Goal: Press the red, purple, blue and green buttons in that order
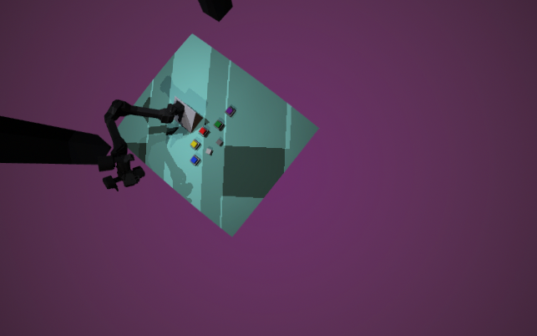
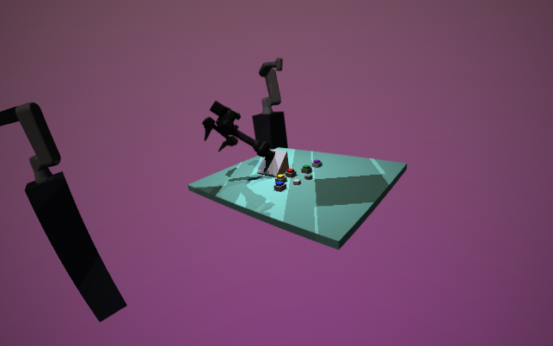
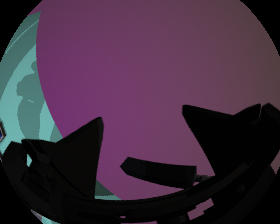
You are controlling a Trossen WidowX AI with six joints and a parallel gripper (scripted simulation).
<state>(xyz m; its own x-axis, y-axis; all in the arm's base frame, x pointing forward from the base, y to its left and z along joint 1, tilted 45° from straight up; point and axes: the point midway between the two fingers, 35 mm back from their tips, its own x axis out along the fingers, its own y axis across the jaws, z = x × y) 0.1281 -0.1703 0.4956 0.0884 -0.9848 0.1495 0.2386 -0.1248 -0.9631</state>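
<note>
Right now the red button is 46 cm to the left of my gripper tip, 28 cm below it and 6 cm ahead of it. Also, from my gripper tip: yellow button: 37 cm to the left, 28 cm below, 6 cm ahead; then blue button: 29 cm to the left, 28 cm below, 12 cm ahead; then green button: 56 cm to the left, 28 cm below, 11 cm ahead.
</note>
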